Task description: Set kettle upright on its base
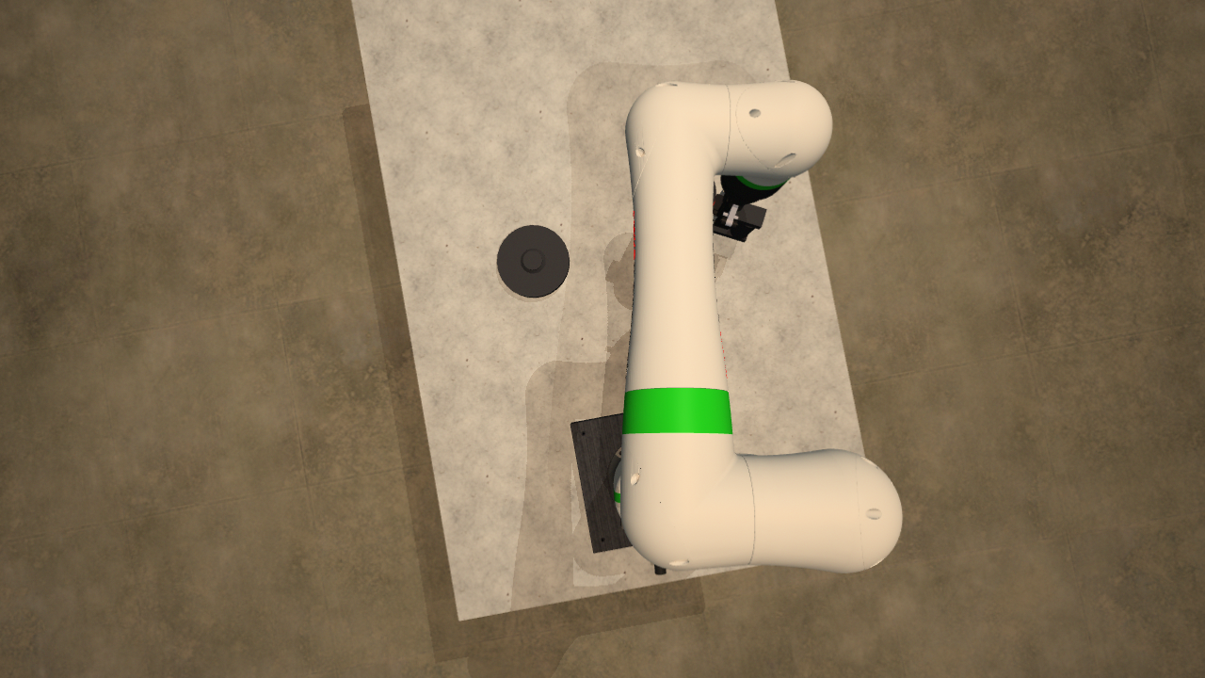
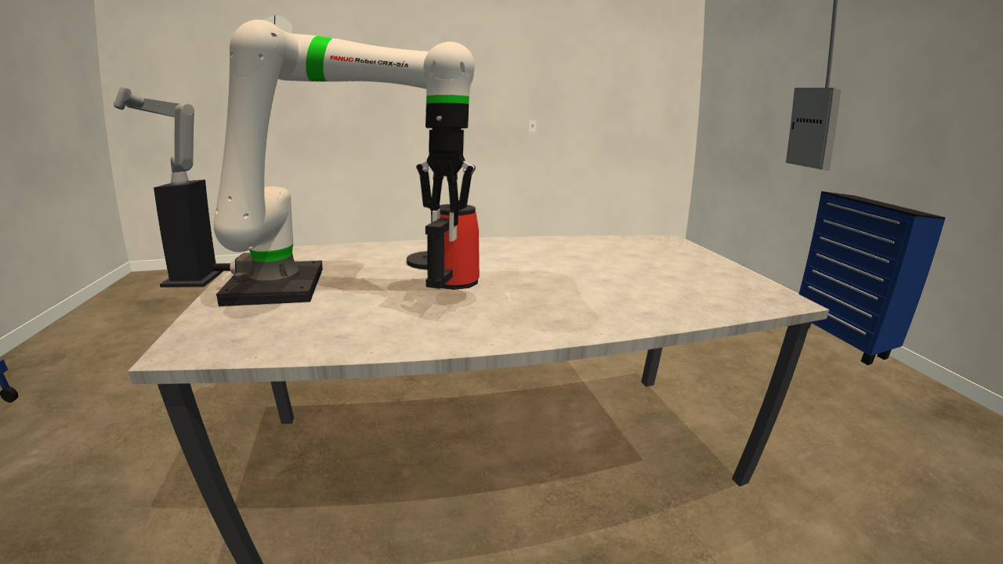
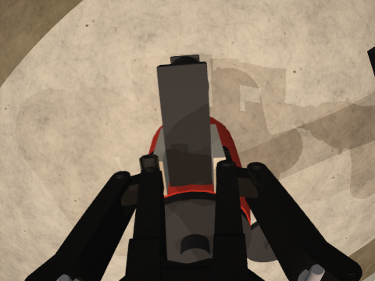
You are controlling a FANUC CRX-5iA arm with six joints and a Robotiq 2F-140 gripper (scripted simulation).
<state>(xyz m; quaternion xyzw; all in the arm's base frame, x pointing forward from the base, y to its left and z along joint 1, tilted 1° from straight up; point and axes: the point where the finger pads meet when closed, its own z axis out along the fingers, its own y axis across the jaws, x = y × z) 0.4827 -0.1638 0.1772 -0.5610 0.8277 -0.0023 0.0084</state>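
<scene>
Now: the red kettle 1 cm ahead of my hand, 3 cm to the left of it and 6 cm below it. From my hand the other things lie so: round black base: 4 cm behind, 36 cm to the left, 19 cm below.
</scene>
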